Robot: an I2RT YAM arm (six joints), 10 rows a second.
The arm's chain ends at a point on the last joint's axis. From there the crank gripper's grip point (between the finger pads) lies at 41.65 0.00 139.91 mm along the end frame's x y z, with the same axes.
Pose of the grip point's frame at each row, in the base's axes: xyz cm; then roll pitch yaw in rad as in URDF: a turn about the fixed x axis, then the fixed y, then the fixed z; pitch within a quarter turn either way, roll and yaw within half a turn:
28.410 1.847 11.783 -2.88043 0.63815 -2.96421
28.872 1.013 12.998 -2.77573 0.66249 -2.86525
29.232 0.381 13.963 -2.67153 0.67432 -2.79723
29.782 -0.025 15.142 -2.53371 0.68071 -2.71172
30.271 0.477 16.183 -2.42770 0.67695 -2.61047
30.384 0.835 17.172 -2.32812 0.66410 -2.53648
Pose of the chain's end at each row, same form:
23.140 4.572 25.121 -2.88043 0.63815 -2.96421
22.935 4.532 25.861 -2.77573 0.66249 -2.86525
22.824 4.815 26.307 -2.67153 0.67432 -2.79723
22.824 5.575 26.688 -2.53371 0.68071 -2.71172
22.719 6.665 27.035 -2.42770 0.67695 -2.61047
22.426 7.692 27.308 -2.32812 0.66410 -2.53648

